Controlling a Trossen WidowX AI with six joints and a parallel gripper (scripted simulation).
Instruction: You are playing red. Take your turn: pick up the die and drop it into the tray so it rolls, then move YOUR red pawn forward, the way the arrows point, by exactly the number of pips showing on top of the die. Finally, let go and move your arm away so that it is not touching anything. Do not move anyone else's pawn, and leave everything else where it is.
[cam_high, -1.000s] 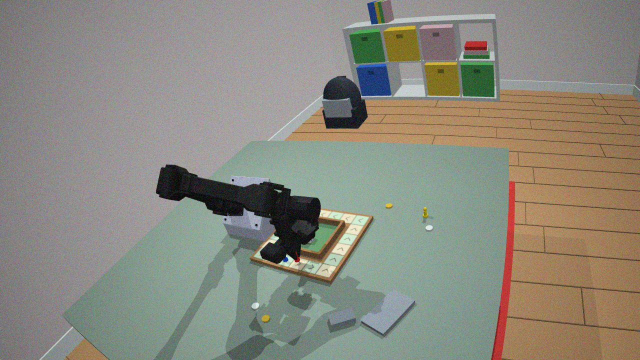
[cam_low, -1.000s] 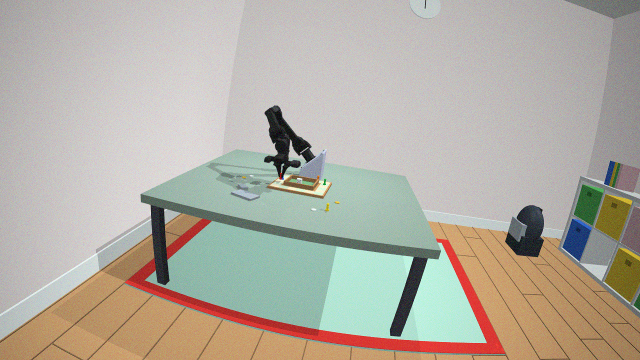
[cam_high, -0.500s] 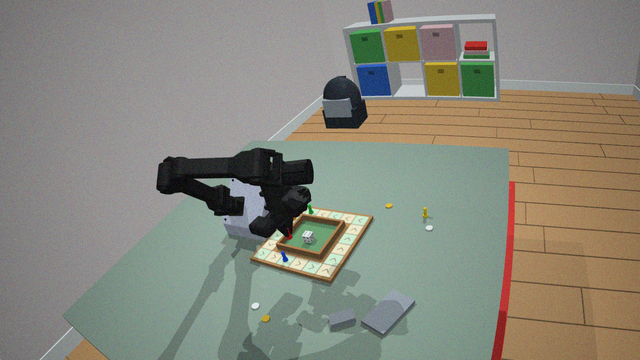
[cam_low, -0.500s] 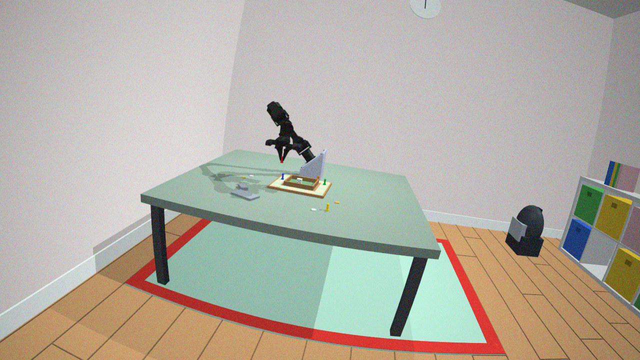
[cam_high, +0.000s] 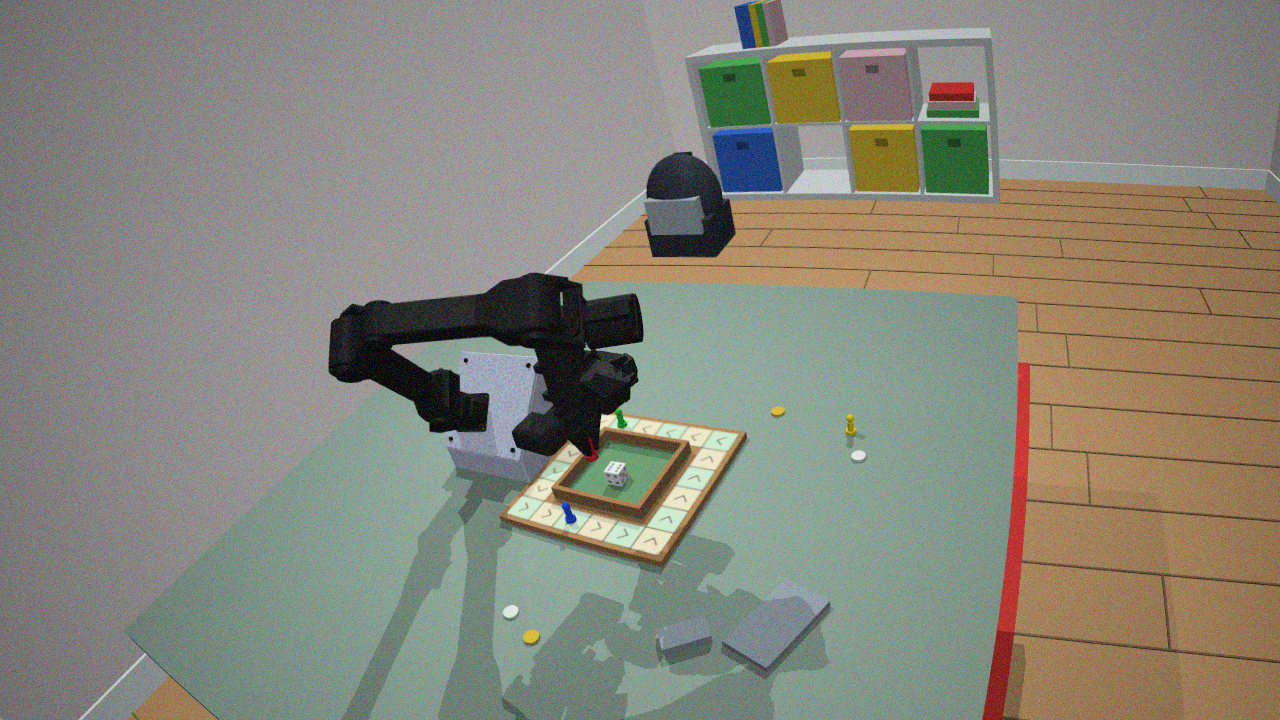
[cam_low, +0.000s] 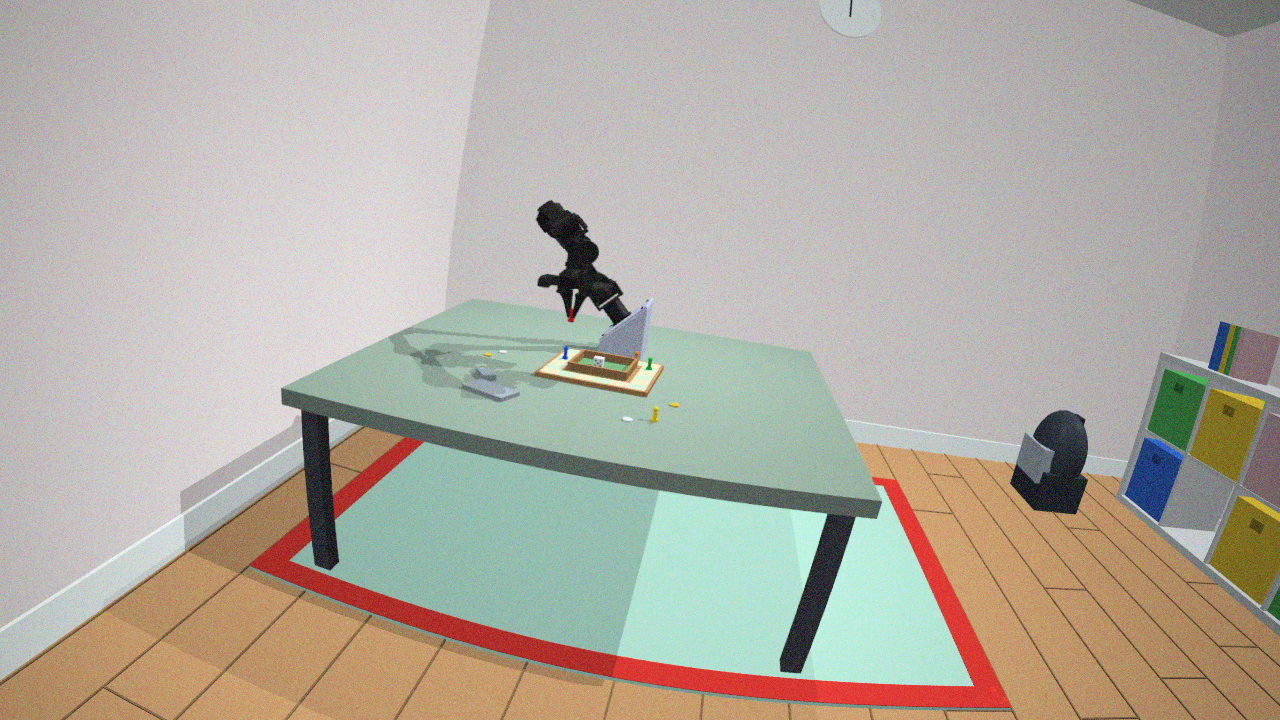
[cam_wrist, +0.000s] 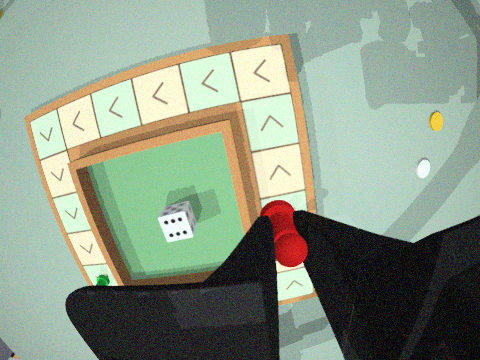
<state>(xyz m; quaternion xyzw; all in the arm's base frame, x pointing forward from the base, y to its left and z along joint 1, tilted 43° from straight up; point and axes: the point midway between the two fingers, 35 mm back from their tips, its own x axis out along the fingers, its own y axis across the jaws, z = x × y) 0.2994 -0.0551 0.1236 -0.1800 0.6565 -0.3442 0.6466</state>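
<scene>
My gripper tip is 3 cm past the white die, 8 cm to the right of it and 11 cm above it. Round my gripper tip: blue pawn (7 cm behind, 1 cm to the right, 11 cm below); red pawn (1 cm above); green tray (2 cm behind, 10 cm to the left, 13 cm below).
</scene>
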